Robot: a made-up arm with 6 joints. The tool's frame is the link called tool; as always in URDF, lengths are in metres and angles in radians. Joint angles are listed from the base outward.
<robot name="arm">
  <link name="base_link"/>
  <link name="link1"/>
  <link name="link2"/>
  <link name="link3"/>
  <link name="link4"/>
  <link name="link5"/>
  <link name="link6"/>
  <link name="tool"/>
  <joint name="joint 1" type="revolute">
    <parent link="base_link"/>
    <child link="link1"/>
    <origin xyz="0 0 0.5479"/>
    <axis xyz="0 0 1"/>
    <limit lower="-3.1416" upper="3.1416"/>
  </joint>
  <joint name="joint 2" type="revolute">
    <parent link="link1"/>
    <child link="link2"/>
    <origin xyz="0.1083 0 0" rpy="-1.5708 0 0"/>
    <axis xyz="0 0 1"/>
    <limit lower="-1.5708" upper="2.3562"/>
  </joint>
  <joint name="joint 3" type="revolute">
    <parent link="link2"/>
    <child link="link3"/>
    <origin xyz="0 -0.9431 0" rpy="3.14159 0 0"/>
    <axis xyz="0 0 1"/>
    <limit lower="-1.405" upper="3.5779"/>
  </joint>
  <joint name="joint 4" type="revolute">
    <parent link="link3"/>
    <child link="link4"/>
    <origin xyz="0 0.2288 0" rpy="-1.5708 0 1.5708"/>
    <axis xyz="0 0 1"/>
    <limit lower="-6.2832" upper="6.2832"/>
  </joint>
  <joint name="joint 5" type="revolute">
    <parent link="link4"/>
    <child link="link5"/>
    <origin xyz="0 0 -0.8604" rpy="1.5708 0 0"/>
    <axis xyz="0 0 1"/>
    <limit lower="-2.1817" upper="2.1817"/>
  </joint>
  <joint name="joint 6" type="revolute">
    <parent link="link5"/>
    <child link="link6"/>
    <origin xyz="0 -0.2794 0" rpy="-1.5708 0 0"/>
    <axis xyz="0 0 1"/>
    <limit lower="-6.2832" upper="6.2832"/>
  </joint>
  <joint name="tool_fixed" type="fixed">
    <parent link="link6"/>
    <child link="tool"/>
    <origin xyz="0 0 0" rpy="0 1.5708 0"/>
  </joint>
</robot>
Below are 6 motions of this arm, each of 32 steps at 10 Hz.
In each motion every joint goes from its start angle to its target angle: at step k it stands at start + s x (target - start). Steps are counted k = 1, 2, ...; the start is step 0. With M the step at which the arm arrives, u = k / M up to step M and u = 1 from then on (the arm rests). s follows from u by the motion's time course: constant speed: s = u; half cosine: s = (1 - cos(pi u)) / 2; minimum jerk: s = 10 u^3 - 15 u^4 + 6 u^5.
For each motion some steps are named. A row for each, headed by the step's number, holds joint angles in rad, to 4 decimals.
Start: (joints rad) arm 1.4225 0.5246 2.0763 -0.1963 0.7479 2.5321
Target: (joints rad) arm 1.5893 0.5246 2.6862 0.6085 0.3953 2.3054
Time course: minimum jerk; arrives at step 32
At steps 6, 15, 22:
6: 1.4306 0.5246 2.1060 -0.1571 0.7307 2.5210
15: 1.4962 0.5246 2.3456 0.1591 0.5922 2.4320
22: 1.5593 0.5246 2.5764 0.4636 0.4588 2.3462

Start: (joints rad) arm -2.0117 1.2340 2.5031 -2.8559 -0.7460 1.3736
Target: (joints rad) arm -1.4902 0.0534 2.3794 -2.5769 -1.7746 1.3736
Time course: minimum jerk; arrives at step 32
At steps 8, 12, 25, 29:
8: -1.9577 1.1118 2.4903 -2.8270 -0.8525 1.3736
12: -1.8682 0.9091 2.4691 -2.7791 -1.0291 1.3736
25: -1.5284 0.1400 2.3885 -2.5974 -1.6992 1.3736
29: -1.4939 0.0618 2.3803 -2.5789 -1.7673 1.3736

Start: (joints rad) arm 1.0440 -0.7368 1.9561 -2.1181 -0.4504 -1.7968
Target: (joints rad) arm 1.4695 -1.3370 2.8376 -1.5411 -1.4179 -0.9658
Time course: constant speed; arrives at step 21
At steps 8, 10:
8: 1.2061 -0.9654 2.2919 -1.8983 -0.8190 -1.4802
10: 1.2466 -1.0226 2.3759 -1.8433 -0.9111 -1.4011

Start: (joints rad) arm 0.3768 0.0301 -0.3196 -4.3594 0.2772 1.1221
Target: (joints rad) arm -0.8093 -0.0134 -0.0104 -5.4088 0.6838 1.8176
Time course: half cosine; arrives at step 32
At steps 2, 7, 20, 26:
2: 0.3654 0.0297 -0.3166 -4.3695 0.2811 1.1288
7: 0.2422 0.0252 -0.2845 -4.4785 0.3233 1.2010
20: -0.4432 0.0000 -0.1058 -5.0849 0.5583 1.6029
26: -0.7094 -0.0097 -0.0365 -5.3204 0.6495 1.7590

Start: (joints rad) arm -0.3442 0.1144 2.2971 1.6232 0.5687 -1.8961
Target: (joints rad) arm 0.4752 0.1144 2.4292 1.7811 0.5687 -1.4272
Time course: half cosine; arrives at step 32
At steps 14, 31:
14: -0.0144 0.1144 2.3503 1.6867 0.5687 -1.7074
31: 0.4732 0.1144 2.4289 1.7807 0.5687 -1.4283

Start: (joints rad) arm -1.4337 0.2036 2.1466 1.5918 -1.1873 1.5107
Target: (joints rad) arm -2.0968 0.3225 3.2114 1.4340 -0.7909 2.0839
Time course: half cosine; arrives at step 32
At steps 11, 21, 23, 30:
11: -1.6090 0.2350 2.4280 1.5501 -1.0825 1.6622
21: -1.9215 0.2911 2.9300 1.4757 -0.8957 1.9324
23: -1.9756 0.3008 3.0168 1.4628 -0.8634 1.9791
30: -2.0904 0.3214 3.2012 1.4355 -0.7947 2.0784

